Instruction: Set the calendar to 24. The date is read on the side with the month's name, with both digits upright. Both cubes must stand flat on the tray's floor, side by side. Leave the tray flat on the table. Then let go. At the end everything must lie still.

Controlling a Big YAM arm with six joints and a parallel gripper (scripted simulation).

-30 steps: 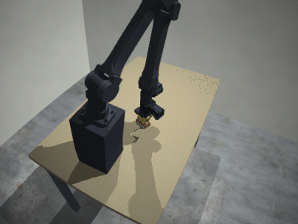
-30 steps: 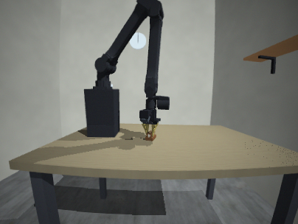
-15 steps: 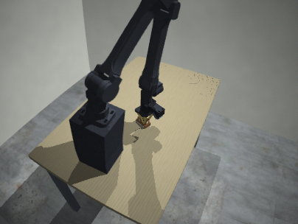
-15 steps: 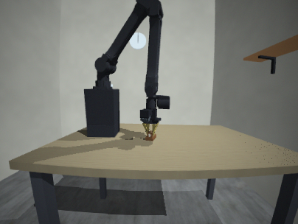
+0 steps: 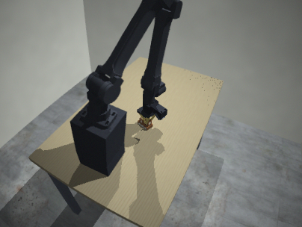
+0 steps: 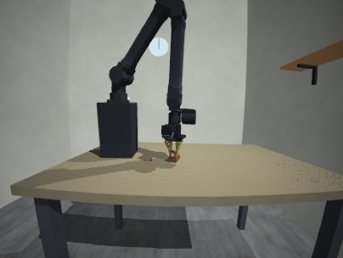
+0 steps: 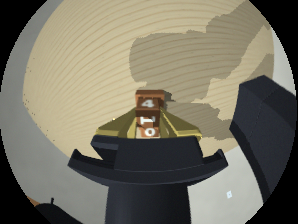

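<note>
The brown tray is 20 mm to the left of my hand and 30 mm below it. From my hand the other things lie so: brown digit cube: right at my hand.
</note>
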